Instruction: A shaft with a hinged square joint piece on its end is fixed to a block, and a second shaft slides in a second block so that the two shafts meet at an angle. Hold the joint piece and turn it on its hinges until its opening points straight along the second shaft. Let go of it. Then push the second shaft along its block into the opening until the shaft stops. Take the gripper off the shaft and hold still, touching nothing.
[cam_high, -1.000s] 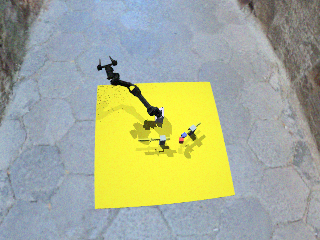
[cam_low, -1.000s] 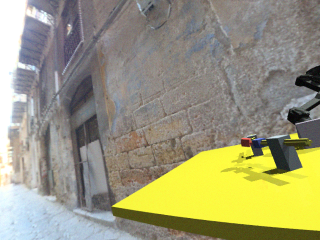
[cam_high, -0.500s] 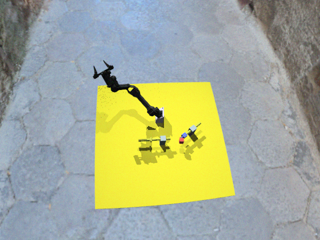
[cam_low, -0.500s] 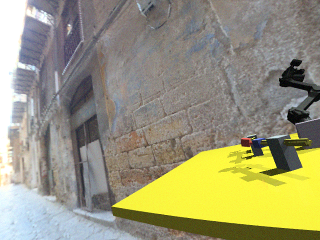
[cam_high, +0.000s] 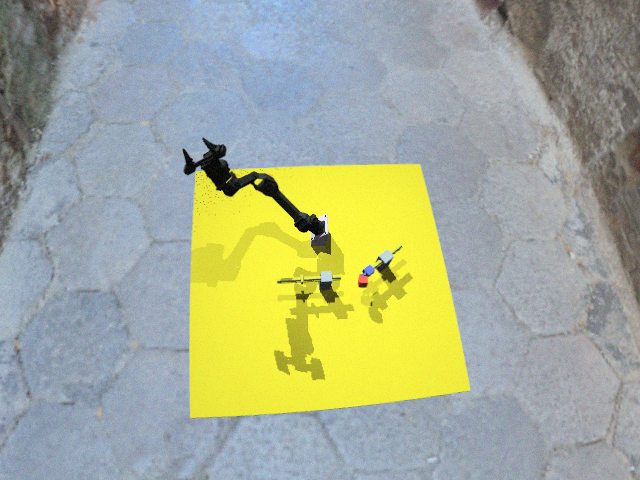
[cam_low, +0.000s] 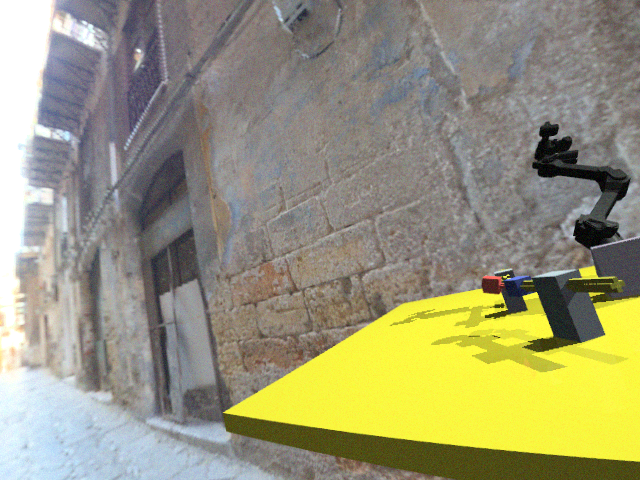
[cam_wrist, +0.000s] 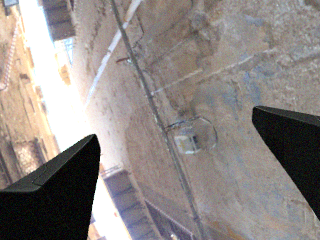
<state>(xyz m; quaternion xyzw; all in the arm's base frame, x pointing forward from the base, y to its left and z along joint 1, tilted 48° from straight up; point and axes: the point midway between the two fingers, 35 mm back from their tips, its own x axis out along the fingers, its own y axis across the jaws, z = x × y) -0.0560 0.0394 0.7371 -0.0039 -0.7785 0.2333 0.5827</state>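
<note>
My gripper tip is 730 mm to the right of the red joint piece, 550 mm above it and 330 mm short of it.
</note>
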